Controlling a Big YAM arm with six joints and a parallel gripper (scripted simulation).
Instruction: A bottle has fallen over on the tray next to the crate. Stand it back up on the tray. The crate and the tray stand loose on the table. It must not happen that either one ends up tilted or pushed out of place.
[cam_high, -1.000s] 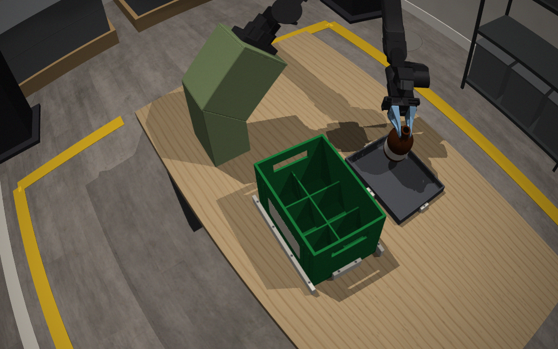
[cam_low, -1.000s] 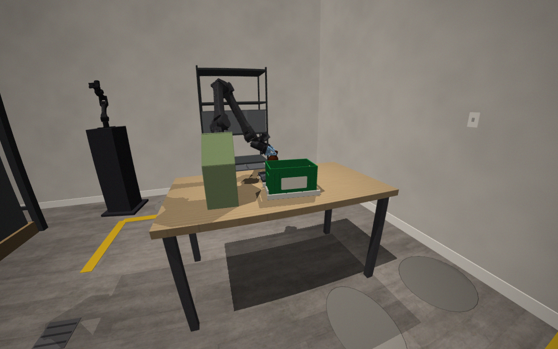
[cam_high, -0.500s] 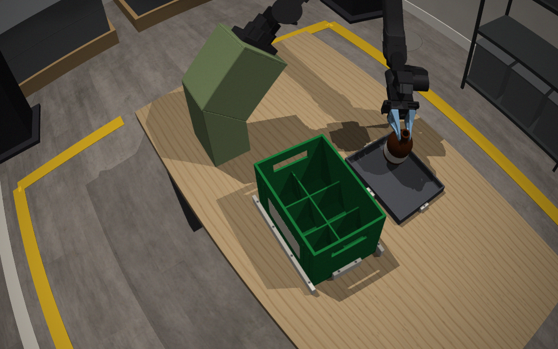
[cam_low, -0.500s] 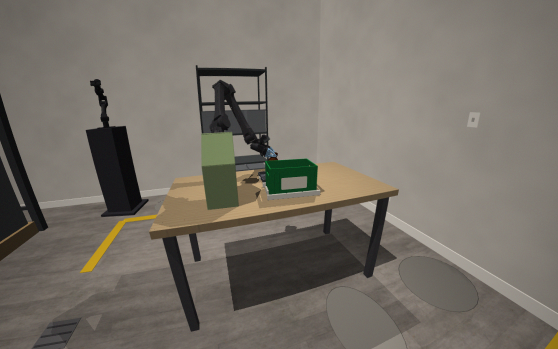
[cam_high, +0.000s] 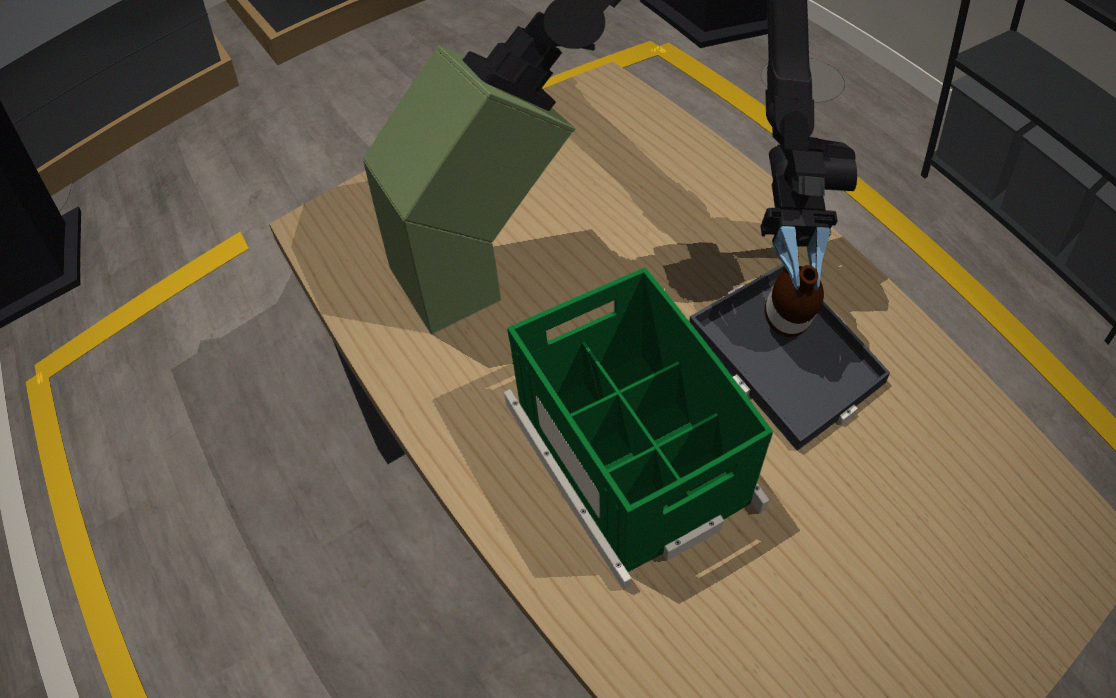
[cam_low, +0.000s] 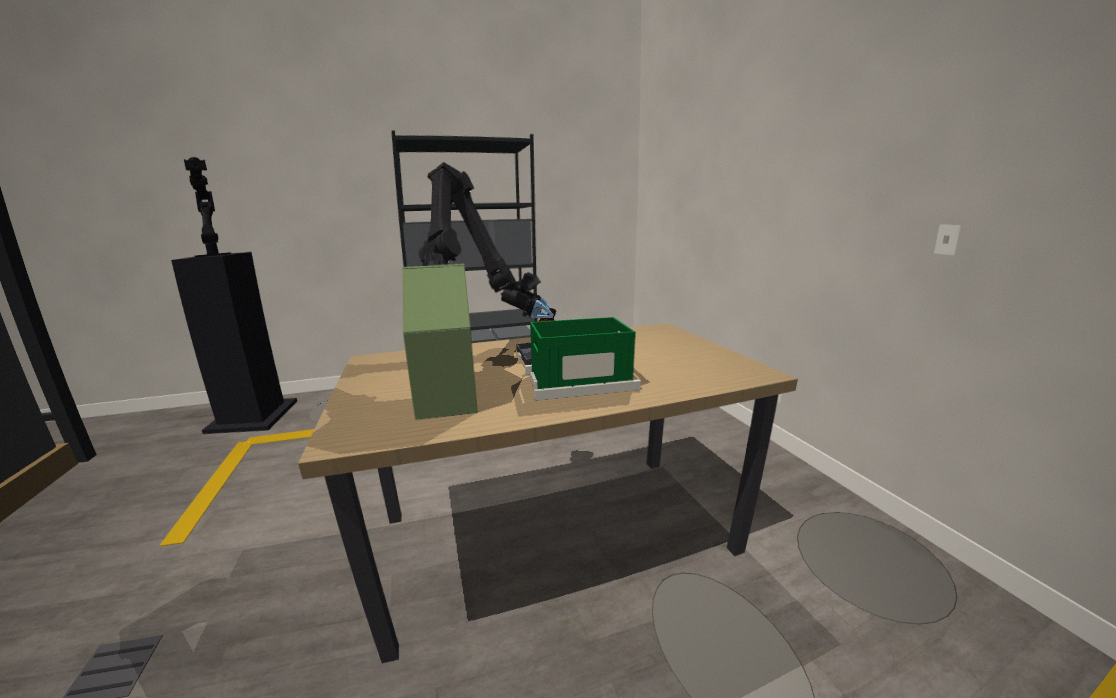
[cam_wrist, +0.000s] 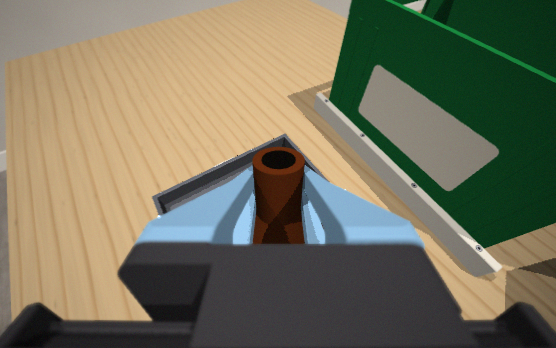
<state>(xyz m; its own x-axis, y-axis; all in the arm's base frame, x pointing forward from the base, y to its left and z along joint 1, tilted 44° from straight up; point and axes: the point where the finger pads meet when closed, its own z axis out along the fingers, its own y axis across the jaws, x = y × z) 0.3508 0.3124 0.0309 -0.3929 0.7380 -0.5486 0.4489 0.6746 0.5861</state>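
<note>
The brown bottle is 20 mm behind my hand, 10 mm to the left of it and 50 mm below it. Round my hand: dark grey tray (140 mm below); then green crate (40 mm ahead, 280 mm to the right, 70 mm below).
</note>
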